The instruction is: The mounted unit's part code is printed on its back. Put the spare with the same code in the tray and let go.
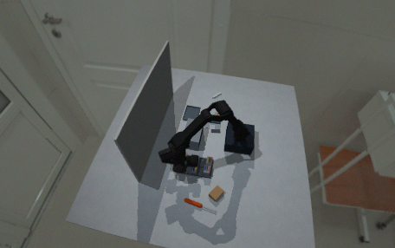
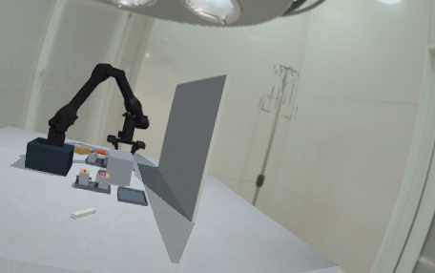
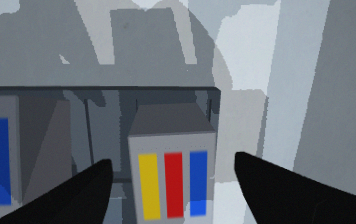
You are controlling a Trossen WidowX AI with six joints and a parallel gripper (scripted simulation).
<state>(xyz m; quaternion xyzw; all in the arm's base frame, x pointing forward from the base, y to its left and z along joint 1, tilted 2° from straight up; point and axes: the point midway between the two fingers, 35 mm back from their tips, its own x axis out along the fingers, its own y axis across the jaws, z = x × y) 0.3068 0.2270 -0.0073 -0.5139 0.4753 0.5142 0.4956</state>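
Right now my gripper tip is 410 mm to the left of the shallow grey tray, 30 mm above it and 20 mm short of it. The rest, counted from my gripper tip: cardboard box 220 mm behind, 110 mm to the left, 20 mm below; then upright grey panel 220 mm to the right, 210 mm ahead, 190 mm above.
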